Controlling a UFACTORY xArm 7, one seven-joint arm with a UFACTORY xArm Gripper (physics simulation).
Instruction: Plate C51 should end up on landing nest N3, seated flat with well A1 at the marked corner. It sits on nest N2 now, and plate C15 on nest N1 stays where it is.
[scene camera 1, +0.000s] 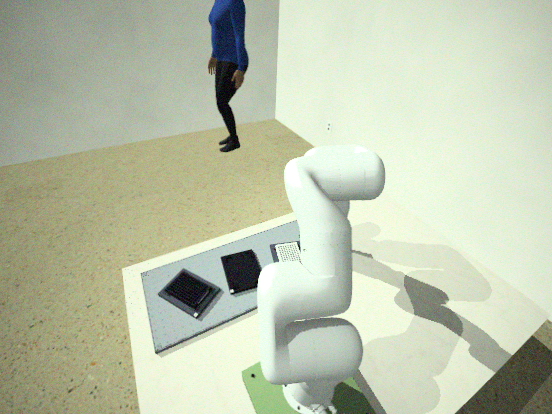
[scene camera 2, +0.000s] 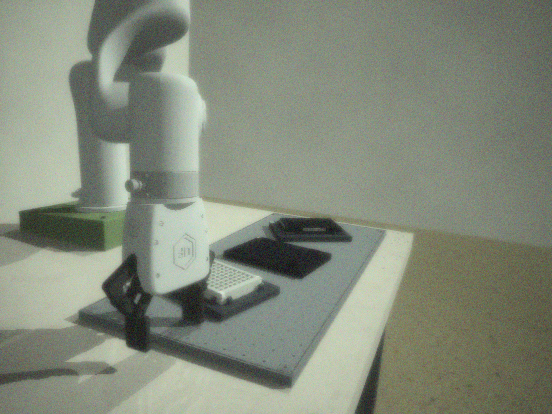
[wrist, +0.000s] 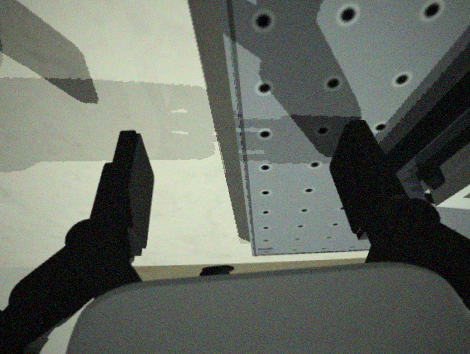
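A white well plate (scene camera 1: 288, 251) (scene camera 2: 232, 281) lies on a dark nest (scene camera 2: 256, 301). A black well plate (scene camera 1: 187, 290) lies on a rotated nest (scene camera 1: 172, 304) at the board's other end; this plate (scene camera 2: 309, 225) is at the back in scene camera 2. Between them is a flat black nest (scene camera 1: 243, 271) (scene camera 2: 277, 256) with no plate visible on it. No labels are readable, so I cannot tell which plate is C51. My gripper (scene camera 2: 165, 319) (wrist: 244, 148) is open and empty, beside the white plate's nest and above the board's edge. The arm hides it in scene camera 1.
The nests stand on a grey perforated board (scene camera 1: 155, 325) (scene camera 2: 280, 345) (wrist: 285, 220) on a pale table (scene camera 1: 131, 300) (scene camera 2: 345, 320). The arm's base stands on a green block (scene camera 1: 254, 387) (scene camera 2: 70, 227). A person (scene camera 1: 228, 45) in blue stands beyond the table.
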